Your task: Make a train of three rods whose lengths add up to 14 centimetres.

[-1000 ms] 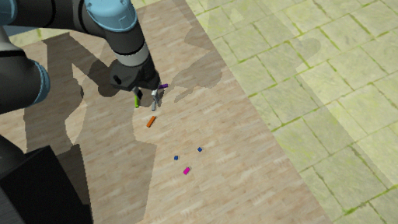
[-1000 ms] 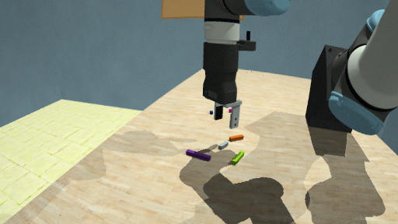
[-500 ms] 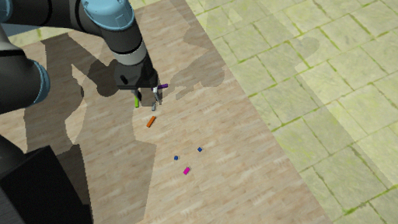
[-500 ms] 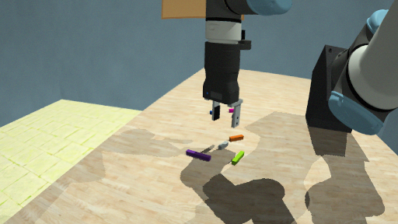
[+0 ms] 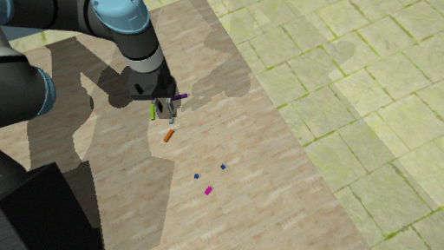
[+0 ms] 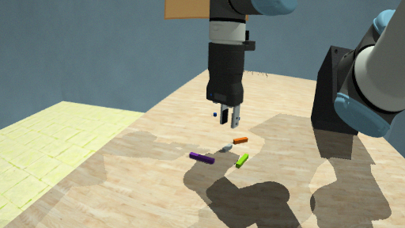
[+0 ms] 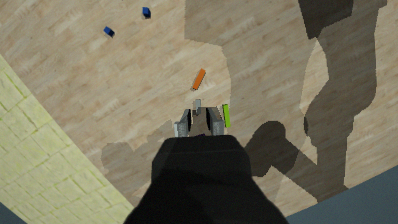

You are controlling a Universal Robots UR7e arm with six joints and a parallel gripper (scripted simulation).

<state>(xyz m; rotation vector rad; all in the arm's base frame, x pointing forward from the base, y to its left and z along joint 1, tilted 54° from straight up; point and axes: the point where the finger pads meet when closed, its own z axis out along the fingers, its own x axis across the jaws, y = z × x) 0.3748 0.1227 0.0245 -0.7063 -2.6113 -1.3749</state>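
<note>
The grey rod lies 8 cm below my hand. Round my hand: orange rod 3 cm behind, 5 cm to the right, 8 cm below; lime rod 4 cm behind, 5 cm to the left, 8 cm below; purple rod 5 cm ahead, 6 cm to the left, 8 cm below.
</note>
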